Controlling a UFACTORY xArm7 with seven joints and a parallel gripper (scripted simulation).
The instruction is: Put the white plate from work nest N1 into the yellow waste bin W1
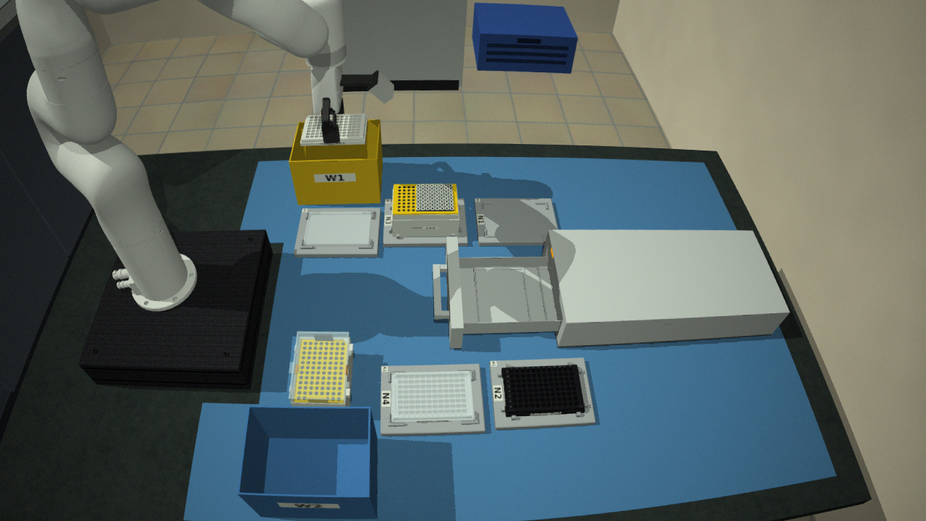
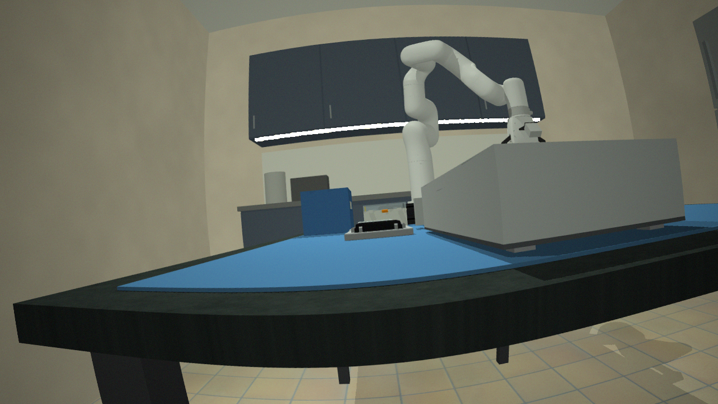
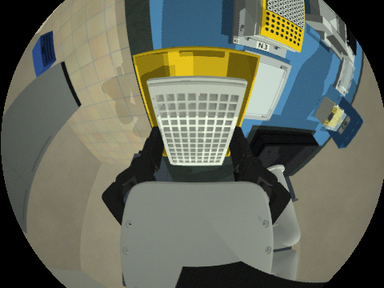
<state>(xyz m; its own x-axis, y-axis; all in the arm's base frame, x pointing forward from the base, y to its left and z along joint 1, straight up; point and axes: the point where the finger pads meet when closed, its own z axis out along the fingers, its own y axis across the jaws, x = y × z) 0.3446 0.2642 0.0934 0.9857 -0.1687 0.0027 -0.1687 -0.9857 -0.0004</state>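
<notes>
The white plate lies 10 mm below my hand. Also, from my hand: yellow waste bin W1: 120 mm below; then work nest N1: 340 mm ahead, 190 mm to the right, 150 mm below; then yellow tip rack: 150 mm ahead, 160 mm to the right, 100 mm below.
</notes>
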